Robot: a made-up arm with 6 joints. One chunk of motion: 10 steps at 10 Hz.
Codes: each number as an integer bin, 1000 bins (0 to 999) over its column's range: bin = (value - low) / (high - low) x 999, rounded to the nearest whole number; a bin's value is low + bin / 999 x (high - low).
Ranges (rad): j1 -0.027..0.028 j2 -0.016..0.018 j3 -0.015..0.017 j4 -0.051..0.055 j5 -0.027..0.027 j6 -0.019..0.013
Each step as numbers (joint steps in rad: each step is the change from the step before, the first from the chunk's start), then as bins.
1 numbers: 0.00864 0.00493 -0.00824 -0.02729 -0.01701 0.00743
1 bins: 647 615 211 223 185 825
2 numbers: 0.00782 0.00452 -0.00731 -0.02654 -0.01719 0.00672
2 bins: 632 603 240 231 181 803
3 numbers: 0.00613 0.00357 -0.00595 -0.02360 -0.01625 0.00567
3 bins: 602 575 283 258 199 770
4 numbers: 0.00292 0.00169 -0.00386 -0.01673 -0.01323 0.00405
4 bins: 543 520 348 323 255 720
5 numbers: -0.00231 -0.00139 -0.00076 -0.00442 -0.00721 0.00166
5 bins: 448 429 445 439 366 645
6 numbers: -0.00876 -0.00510 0.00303 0.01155 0.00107 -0.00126
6 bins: 331 320 563 590 519 554
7 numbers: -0.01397 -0.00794 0.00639 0.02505 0.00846 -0.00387
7 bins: 237 237 668 717 656 472
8 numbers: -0.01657 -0.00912 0.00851 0.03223 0.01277 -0.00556
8 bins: 189 202 734 784 736 420
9 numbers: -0.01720 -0.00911 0.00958 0.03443 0.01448 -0.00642
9 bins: 178 202 767 805 767 393
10 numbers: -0.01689 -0.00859 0.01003 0.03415 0.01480 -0.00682
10 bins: 184 218 781 802 773 380
